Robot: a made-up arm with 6 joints. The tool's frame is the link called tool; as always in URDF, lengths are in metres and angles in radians. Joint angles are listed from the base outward.
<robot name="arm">
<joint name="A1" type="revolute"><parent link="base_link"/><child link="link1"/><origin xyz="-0.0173 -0.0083 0.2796" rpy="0 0 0"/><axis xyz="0 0 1"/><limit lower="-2.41" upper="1.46"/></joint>
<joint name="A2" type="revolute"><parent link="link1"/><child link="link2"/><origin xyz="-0.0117 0.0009 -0.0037" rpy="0 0 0"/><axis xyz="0.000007 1 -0.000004"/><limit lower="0.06" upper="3.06"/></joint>
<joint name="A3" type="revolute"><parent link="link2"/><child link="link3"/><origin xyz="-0.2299 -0.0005 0.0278" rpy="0 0 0"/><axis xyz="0.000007 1 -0.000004"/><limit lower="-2.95" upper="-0.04"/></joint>
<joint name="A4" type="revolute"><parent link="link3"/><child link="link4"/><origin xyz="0.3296 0.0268 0.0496" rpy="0 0 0"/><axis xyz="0.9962 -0.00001 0.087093"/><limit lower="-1.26" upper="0.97"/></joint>
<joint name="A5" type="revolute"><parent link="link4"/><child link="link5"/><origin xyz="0.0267 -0.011 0.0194" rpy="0 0 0"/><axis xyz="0.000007 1 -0.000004"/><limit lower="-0.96" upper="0.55"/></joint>
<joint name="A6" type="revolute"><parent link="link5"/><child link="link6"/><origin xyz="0.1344 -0.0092 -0.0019" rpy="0 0 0"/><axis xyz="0.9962 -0.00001 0.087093"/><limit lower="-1.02" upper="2.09"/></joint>
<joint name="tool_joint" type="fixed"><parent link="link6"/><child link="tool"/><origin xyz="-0.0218 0.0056 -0.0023" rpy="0 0 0"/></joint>
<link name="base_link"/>
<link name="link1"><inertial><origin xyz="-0.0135 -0.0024 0.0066"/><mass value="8.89"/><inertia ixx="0.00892" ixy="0" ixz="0" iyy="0.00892" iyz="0" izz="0.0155"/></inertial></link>
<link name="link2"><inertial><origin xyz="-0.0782 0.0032 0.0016"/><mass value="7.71"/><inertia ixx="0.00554" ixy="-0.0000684" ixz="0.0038" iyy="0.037" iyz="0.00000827" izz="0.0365"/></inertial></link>
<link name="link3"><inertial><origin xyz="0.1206 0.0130 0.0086"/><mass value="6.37"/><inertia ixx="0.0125" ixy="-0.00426" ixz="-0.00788" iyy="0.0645" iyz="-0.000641" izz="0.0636"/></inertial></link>
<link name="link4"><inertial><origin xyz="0.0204 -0.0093 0.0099"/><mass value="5.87"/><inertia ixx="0.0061" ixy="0" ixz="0.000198" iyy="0.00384" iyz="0" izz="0.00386"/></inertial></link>
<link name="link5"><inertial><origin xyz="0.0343 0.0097 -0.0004"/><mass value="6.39"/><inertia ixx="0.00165" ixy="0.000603" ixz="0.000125" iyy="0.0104" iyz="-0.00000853" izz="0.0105"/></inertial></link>
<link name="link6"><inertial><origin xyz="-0.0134 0.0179 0.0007"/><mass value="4.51"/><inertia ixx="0.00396" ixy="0" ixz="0.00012" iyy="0.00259" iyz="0" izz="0.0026"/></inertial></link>
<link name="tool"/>
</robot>
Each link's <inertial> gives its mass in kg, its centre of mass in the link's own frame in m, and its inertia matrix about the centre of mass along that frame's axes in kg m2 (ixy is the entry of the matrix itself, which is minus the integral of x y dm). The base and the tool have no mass. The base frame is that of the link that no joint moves.
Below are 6 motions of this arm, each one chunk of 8 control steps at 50 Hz.
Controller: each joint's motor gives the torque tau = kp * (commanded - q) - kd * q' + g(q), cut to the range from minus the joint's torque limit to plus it. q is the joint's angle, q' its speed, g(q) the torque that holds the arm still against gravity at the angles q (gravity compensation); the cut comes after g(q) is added. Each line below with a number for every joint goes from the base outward.
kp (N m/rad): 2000 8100 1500 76 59 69
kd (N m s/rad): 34 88 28 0.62 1.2 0.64
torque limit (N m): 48 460 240 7.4 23 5
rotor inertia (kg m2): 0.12 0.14 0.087 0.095 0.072 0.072
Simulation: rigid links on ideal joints. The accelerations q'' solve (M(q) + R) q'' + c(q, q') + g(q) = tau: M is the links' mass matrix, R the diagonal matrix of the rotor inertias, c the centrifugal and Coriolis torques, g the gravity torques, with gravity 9.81 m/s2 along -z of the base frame. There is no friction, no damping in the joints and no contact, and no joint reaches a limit. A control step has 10 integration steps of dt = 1/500 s. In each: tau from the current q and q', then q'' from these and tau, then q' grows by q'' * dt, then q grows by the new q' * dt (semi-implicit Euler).
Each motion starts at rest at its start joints. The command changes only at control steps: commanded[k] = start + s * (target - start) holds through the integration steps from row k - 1 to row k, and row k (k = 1, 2, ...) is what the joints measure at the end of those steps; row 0 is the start. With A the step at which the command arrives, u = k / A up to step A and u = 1 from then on. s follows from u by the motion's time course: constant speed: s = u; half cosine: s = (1 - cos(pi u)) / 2; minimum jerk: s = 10 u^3 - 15 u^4 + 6 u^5; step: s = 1 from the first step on.
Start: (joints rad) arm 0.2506 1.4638 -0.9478 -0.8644 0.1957 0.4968
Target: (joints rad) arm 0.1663 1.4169 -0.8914 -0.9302 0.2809 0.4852
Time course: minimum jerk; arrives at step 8
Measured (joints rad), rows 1 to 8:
1: 0.2503 1.4632 -0.9472 -0.8646 0.1952 0.4968
2: 0.2484 1.4596 -0.9439 -0.8663 0.1922 0.4967
3: 0.2424 1.4516 -0.9365 -0.8719 0.1851 0.4964
4: 0.2305 1.4405 -0.9260 -0.8836 0.1758 0.4956
5: 0.2127 1.4292 -0.9150 -0.9018 0.1694 0.4941
6: 0.1911 1.4206 -0.9060 -0.9238 0.1724 0.4921
7: 0.1706 1.4164 -0.9006 -0.9443 0.1918 0.4896
8: 0.1558 1.4160 -0.8984 -0.9577 0.2294 0.4869

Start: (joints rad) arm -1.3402 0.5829 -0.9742 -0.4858 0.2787 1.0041
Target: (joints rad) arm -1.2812 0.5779 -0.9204 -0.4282 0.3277 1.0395
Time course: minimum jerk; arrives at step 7
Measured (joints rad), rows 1 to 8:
1: -1.3396 0.5827 -0.9739 -0.4857 0.2788 1.0044
2: -1.3360 0.5817 -0.9723 -0.4847 0.2793 1.0062
3: -1.3263 0.5797 -0.9678 -0.4811 0.2804 1.0115
4: -1.3109 0.5774 -0.9599 -0.4729 0.2814 1.0212
5: -1.2942 0.5759 -0.9491 -0.4591 0.2813 1.0338
6: -1.2816 0.5761 -0.9369 -0.4409 0.2810 1.0456
7: -1.2763 0.5776 -0.9254 -0.4217 0.2833 1.0528
8: -1.2770 0.5793 -0.9158 -0.4055 0.2923 1.0536

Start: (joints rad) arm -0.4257 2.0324 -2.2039 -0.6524 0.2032 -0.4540
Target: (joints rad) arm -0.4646 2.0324 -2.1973 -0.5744 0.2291 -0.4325
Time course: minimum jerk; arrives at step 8
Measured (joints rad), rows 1 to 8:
1: -0.4258 2.0324 -2.2039 -0.6522 0.2031 -0.4539
2: -0.4262 2.0323 -2.2037 -0.6509 0.2026 -0.4533
3: -0.4278 2.0321 -2.2032 -0.6462 0.2010 -0.4514
4: -0.4313 2.0320 -2.2024 -0.6357 0.1982 -0.4473
5: -0.4373 2.0319 -2.2014 -0.6184 0.1949 -0.4409
6: -0.4456 2.0319 -2.2004 -0.5954 0.1926 -0.4331
7: -0.4552 2.0320 -2.1995 -0.5706 0.1935 -0.4259
8: -0.4647 2.0322 -2.1988 -0.5495 0.1995 -0.4213

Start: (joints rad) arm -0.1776 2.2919 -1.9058 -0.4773 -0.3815 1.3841
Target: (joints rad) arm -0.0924 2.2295 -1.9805 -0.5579 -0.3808 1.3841
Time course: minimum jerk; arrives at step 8
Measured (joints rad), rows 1 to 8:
1: -0.1775 2.2914 -1.9054 -0.4773 -0.3808 1.3841
2: -0.1766 2.2886 -1.9037 -0.4776 -0.3757 1.3842
3: -0.1735 2.2820 -1.9019 -0.4787 -0.3595 1.3845
4: -0.1673 2.2716 -1.9035 -0.4832 -0.3282 1.3848
5: -0.1576 2.2588 -1.9122 -0.4938 -0.2851 1.3848
6: -0.1449 2.2460 -1.9293 -0.5111 -0.2410 1.3847
7: -0.1295 2.2352 -1.9531 -0.5315 -0.2117 1.3847
8: -0.1123 2.2275 -1.9787 -0.5500 -0.2122 1.3855

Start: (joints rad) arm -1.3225 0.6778 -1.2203 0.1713 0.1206 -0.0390
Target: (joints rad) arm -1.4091 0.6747 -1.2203 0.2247 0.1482 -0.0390
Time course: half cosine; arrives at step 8
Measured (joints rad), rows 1 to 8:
1: -1.3240 0.6777 -1.2203 0.1717 0.1210 -0.0390
2: -1.3301 0.6773 -1.2204 0.1736 0.1227 -0.0391
3: -1.3421 0.6767 -1.2206 0.1784 0.1261 -0.0394
4: -1.3587 0.6761 -1.2210 0.1868 0.1307 -0.0396
5: -1.3767 0.6755 -1.2213 0.1988 0.1354 -0.0397
6: -1.3930 0.6750 -1.2213 0.2129 0.1395 -0.0396
7: -1.4050 0.6748 -1.2210 0.2270 0.1425 -0.0391
8: -1.4109 0.6748 -1.2204 0.2380 0.1441 -0.0384

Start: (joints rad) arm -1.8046 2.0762 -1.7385 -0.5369 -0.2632 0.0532
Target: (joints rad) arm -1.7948 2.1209 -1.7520 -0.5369 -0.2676 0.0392
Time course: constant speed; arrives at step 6
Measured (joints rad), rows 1 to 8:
1: -1.8044 2.0810 -1.7440 -0.5364 -0.2641 0.0529
2: -1.8039 2.0884 -1.7506 -0.5348 -0.2685 0.0520
3: -1.8031 2.0958 -1.7548 -0.5321 -0.2762 0.0503
4: -1.8019 2.1034 -1.7569 -0.5290 -0.2850 0.0478
5: -1.8001 2.1113 -1.7577 -0.5264 -0.2925 0.0448
6: -1.7978 2.1195 -1.7577 -0.5254 -0.2967 0.0416
7: -1.7954 2.1228 -1.7518 -0.5270 -0.2954 0.0386
8: -1.7931 2.1235 -1.7449 -0.5321 -0.2863 0.0363

